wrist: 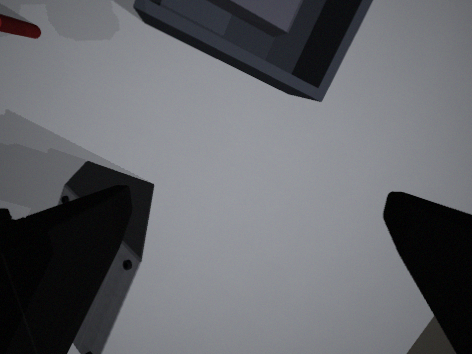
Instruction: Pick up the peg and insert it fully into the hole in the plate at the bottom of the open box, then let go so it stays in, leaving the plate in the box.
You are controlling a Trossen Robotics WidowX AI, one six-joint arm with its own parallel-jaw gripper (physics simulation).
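Places are measured from the arm's base along level axes (x left, y back, z up), in centimetres.
Where they show: gripper, fingertip midpoint: (258,201).
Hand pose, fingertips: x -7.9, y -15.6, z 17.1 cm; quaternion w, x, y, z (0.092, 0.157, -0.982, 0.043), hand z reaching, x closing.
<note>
Things, the pixels of their top centre, and the offset from my fingertips. "pt": a spot on its surface instead.
- peg at a spot on its surface: (21,28) pt dx +18.0, dy -2.0, dz -24.8 cm
- open dark blue-grey box at a spot on its surface: (225,55) pt dx -0.4, dy -5.9, dz -21.2 cm
- grey-purple plate at a spot on its surface: (277,14) pt dx -4.5, dy -11.5, dz -23.5 cm
A red rod with a rounded end, which looks like the peg (21,28), shows at the upper left edge of the wrist view, partly cut off and apart from the box. The open dark blue-grey box (225,55) is at the top, with its near corner and parts of its walls in view. Part of the grey-purple plate (277,14) shows inside it; its hole is out of view. My gripper (258,201) is wide open and empty, with its black fingers at the lower left and right. The box and the rod lie beyond the fingertips in the view.
A dark grey block-like part (138,207) with metal sides and screws shows behind the left finger. A brownish surface (431,341) shows at the lower right corner. Shadows fall on the pale surface at the left and upper left.
</note>
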